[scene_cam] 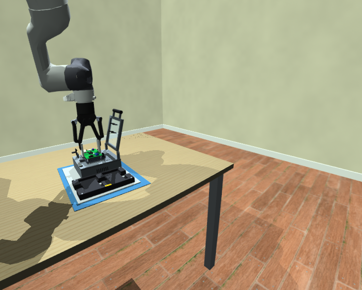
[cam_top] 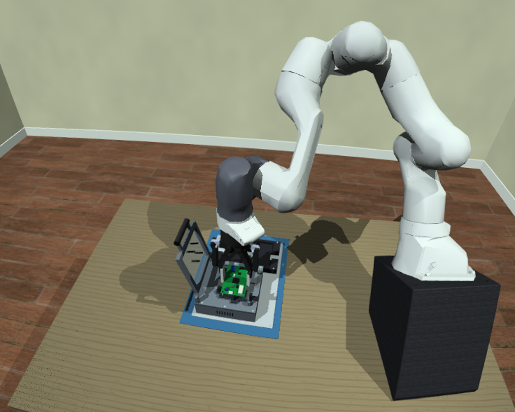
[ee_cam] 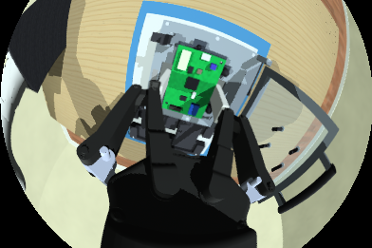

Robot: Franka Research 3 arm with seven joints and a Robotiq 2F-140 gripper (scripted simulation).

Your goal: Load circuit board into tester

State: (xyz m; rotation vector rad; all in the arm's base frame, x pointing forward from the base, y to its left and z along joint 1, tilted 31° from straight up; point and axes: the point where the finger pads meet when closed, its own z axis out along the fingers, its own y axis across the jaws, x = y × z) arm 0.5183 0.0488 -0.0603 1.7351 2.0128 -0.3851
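My gripper is now 2 cm above the green circuit board. Round my hand: lid: 12 cm ahead, 8 cm above, 1 cm to the left.
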